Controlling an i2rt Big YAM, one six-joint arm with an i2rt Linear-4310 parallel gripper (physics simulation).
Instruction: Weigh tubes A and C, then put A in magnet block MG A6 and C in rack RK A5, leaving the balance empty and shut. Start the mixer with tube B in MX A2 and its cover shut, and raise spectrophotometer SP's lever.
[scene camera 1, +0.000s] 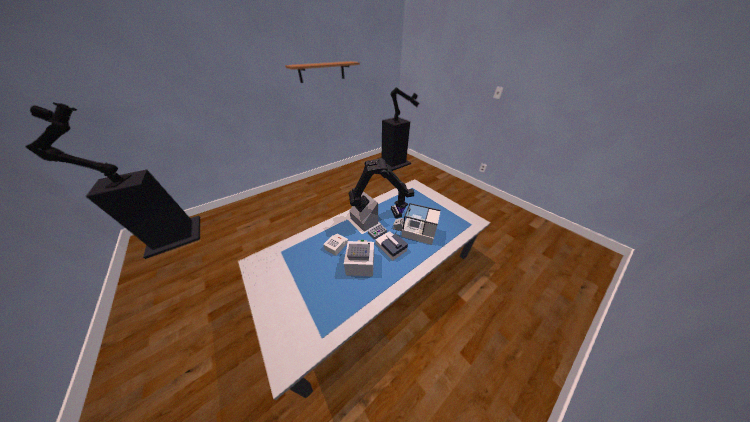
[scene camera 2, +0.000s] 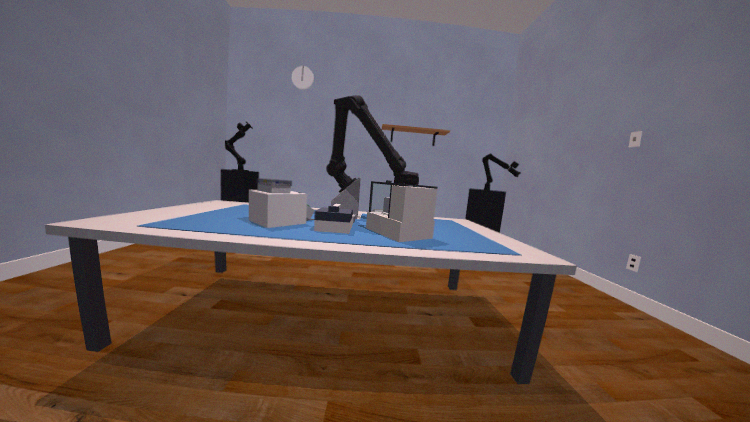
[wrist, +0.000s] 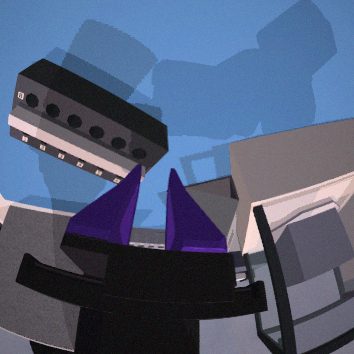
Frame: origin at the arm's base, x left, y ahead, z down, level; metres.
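Where they show: gripper, fingertip midpoint: (scene camera 1: 400, 212) (wrist: 155, 171); arm's base at its link origin: (scene camera 1: 362, 204) (scene camera 2: 348, 186) (wrist: 38, 305).
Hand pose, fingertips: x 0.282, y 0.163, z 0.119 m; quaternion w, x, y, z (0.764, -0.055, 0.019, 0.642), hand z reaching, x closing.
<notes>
Things, the pixels of their top centre, and the offset from my fingertips. "spot": a spot on its surface instead.
- black magnet block at its top centre: (wrist: 74, 150) (scene camera 1: 396, 209) dz +0.004, dx +0.004, dy -0.064 m
- balance at its top centre: (wrist: 327, 331) (scene camera 2: 396, 181) (scene camera 1: 416, 210) dz -0.171, dx -0.021, dy +0.191 m
- small rack at a spot on its surface: (scene camera 1: 378, 230) spot: dz -0.003, dx -0.281, dy +0.065 m
- tall white box at its top centre: (scene camera 2: 287, 179) (scene camera 1: 359, 241) dz -0.139, dx -0.511, dy +0.183 m
- low device at its top centre: (scene camera 2: 336, 204) (scene camera 1: 391, 238) dz -0.050, dx -0.271, dy +0.217 m
- white holed box at its top centre: (scene camera 1: 335, 239) dz -0.018, dx -0.604, dy -0.024 m
My gripper (scene camera 1: 401, 209) (wrist: 155, 171) points down behind the balance, its purple fingers close together with a narrow empty gap. In the wrist view the black magnet block (wrist: 95, 117) lies beyond the left fingertip; its holes in row B look dark and empty. The balance (scene camera 1: 427, 230) (scene camera 2: 414, 212) (wrist: 290, 150) is right of the gripper, with a dark-framed glass shield; whether its pan is empty is unclear. A small rack (scene camera 1: 376, 229) with coloured spots stands near the arm base. Tubes A, B and C cannot be told apart.
A tall white box (scene camera 1: 359, 266) (scene camera 2: 277, 208) carries a grey holed block. A low device (scene camera 1: 392, 245) (scene camera 2: 334, 223) has a dark top with a pale bar. A white holed box (scene camera 1: 334, 243) stands left. Two more arms stand on black pedestals (scene camera 1: 395, 139) (scene camera 1: 141, 212).
</notes>
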